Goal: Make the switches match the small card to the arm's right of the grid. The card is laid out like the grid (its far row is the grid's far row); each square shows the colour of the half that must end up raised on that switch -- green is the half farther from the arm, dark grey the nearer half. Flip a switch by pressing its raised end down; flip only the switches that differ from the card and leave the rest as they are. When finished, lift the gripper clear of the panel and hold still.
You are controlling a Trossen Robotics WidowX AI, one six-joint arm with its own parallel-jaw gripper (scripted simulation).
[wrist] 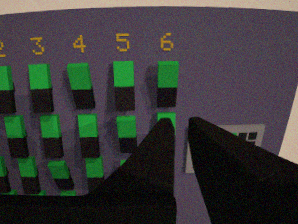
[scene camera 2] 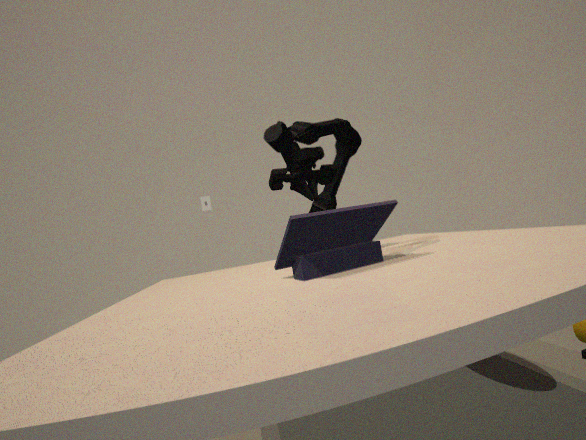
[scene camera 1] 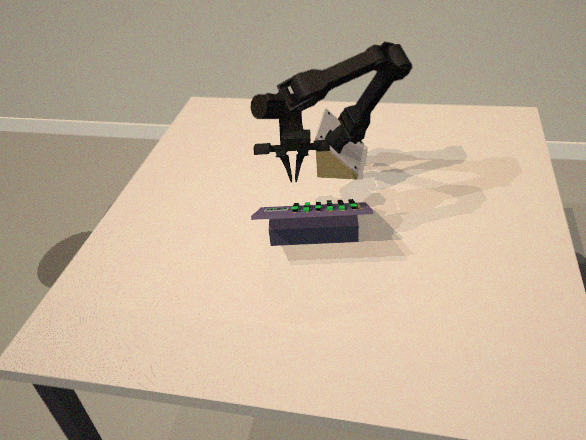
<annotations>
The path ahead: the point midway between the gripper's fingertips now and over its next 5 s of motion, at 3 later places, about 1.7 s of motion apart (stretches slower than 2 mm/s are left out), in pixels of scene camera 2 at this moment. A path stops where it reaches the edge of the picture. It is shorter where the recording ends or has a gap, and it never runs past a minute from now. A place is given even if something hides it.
The gripper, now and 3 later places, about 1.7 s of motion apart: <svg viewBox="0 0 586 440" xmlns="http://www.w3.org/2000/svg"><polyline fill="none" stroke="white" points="315,199 324,216 319,205 330,224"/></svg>
</annotations>
